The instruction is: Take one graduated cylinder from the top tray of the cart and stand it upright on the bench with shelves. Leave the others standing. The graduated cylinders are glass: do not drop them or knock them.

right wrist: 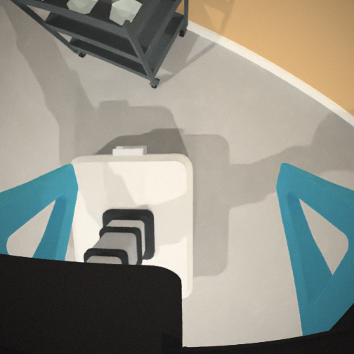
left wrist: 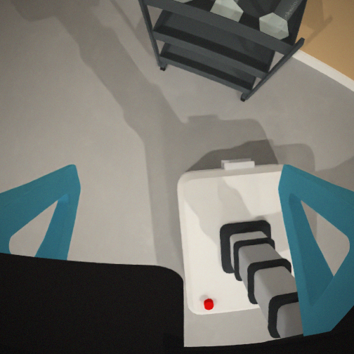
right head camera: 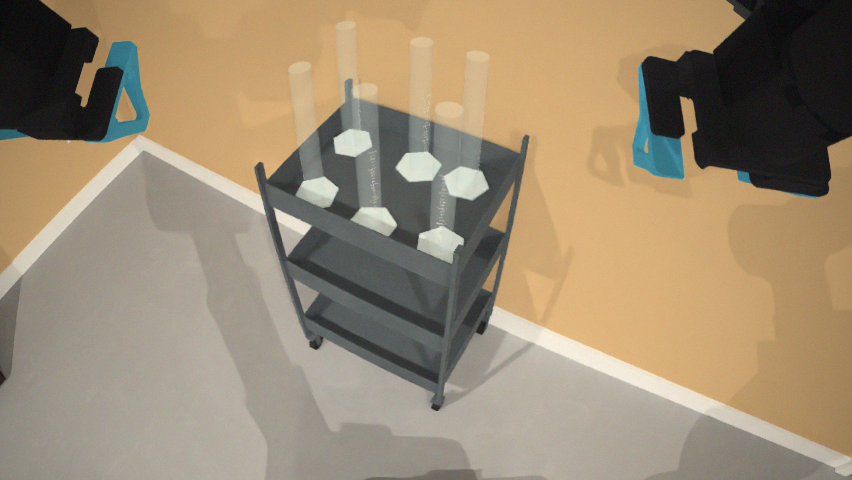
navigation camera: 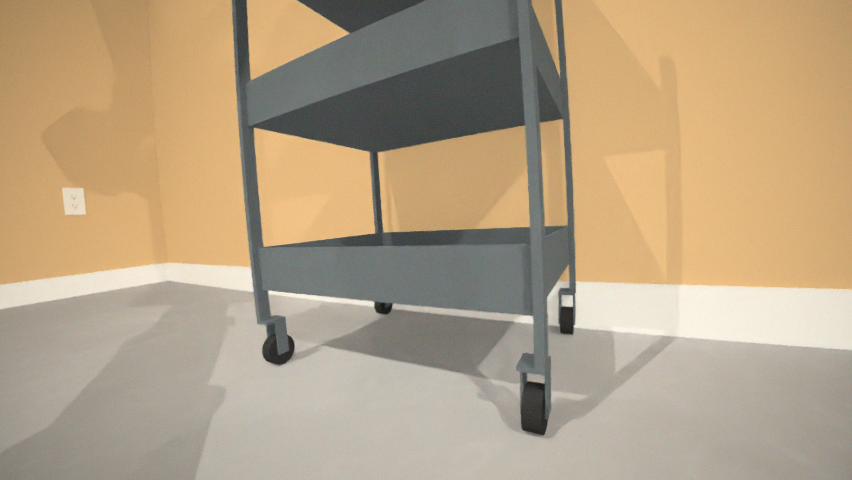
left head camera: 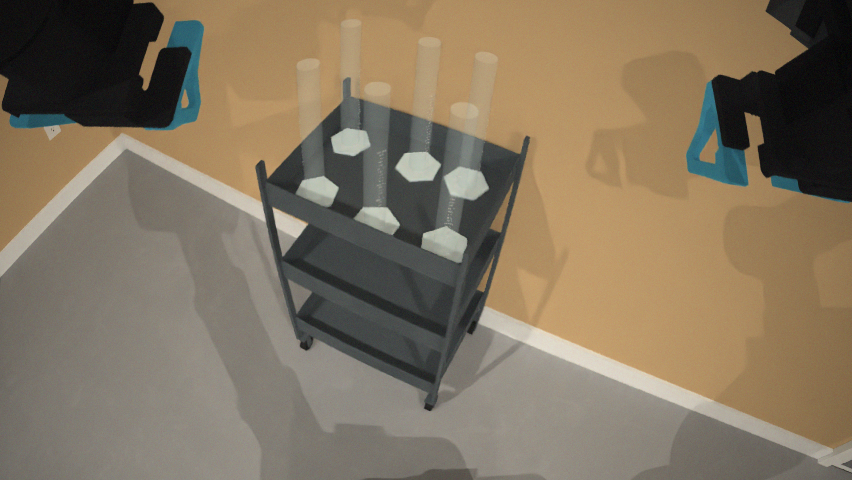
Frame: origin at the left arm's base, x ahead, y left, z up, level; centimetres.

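Seen in the pictures: left gripper, fingertip midpoint: (right head camera: pixel 103 123) (left head camera: pixel 143 111); right gripper, fingertip midpoint: (right head camera: pixel 690 164) (left head camera: pixel 733 171).
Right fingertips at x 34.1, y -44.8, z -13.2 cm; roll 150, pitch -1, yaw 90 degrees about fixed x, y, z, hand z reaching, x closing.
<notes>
A point is followed by its place in that frame.
Several clear graduated cylinders with pale hexagonal bases stand upright on the top tray of the grey three-tier cart (left head camera: pixel 327 221) {y -7.2, x 77.1, z -71.7 cm} (right head camera: pixel 327 223) {y -7.8, x 76.8, z -71.8 cm} (left wrist: pixel 210 45) (navigation camera: pixel 393 271) {y -17.1, x 72.2, z -124.0 cm}. The front right cylinder (left head camera: pixel 444 244) {y -29.2, x 71.8, z -71.0 cm} (right head camera: pixel 440 243) {y -29.5, x 71.7, z -70.6 cm} (left wrist: pixel 274 25) (right wrist: pixel 125 11) stands by the near corner post. The back left cylinder (left head camera: pixel 350 141) {y -9.7, x 101.5, z -72.5 cm} (right head camera: pixel 352 143) {y -9.8, x 101.5, z -72.9 cm} stands near the far corner. My left gripper (left head camera: pixel 98 122) (left wrist: pixel 179 175) is open and empty, left of the cart in the head views. My right gripper (right head camera: pixel 712 172) {y -44.8, x 34.1, z -13.2 cm} (right wrist: pixel 176 174) is open and empty, right of the cart. The bench with shelves does not show.
The cart stands close to an orange wall (left head camera: pixel 626 268) {y -78.2, x 81.3, z -90.9 cm} (navigation camera: pixel 763 149) {y -74.1, x 83.5, z -110.3 cm} with white baseboard (left head camera: pixel 596 357) {y -84.1, x 76.7, z -132.6 cm} (navigation camera: pixel 745 313) {y -71.3, x 83.5, z -136.2 cm}, near a room corner. My white base (left wrist: pixel 205 200) (right wrist: pixel 165 200) shows below the grippers. A wall outlet (left head camera: pixel 52 131) {y 131.4, x 152.8, z -103.5 cm} (navigation camera: pixel 73 201) {y 131.4, x 153.2, z -101.0 cm} is at the left.
</notes>
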